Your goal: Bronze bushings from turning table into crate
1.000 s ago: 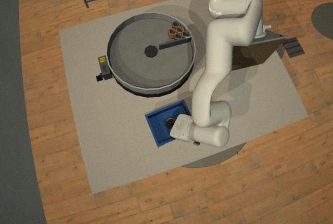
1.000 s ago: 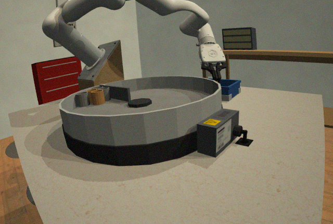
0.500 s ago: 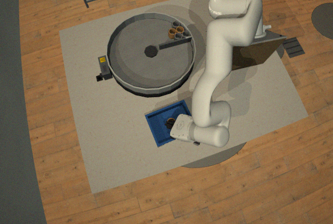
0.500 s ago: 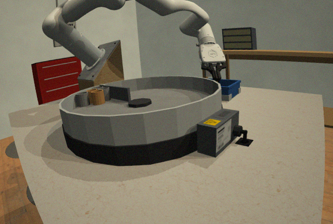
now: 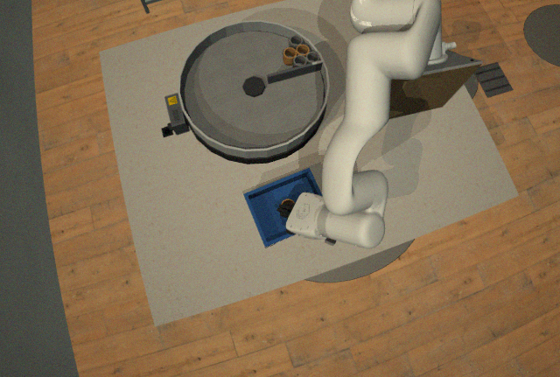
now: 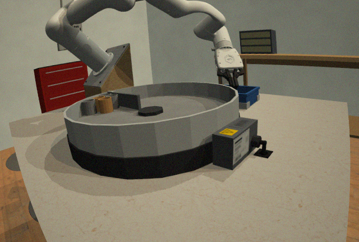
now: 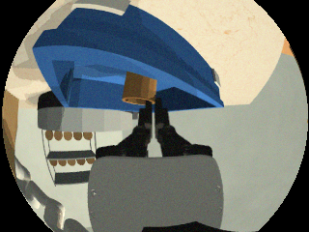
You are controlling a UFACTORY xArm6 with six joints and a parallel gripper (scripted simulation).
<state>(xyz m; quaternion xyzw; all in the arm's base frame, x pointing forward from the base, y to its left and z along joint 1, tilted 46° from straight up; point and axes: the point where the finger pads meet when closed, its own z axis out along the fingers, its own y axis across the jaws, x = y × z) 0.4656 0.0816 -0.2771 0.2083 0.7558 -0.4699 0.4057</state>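
My hand is 10 mm past the blue crate, 10 mm to the left of it and 40 mm above it. From my hand the other things lie so: turning table (20 mm behind, 370 mm to the right, 10 mm below).
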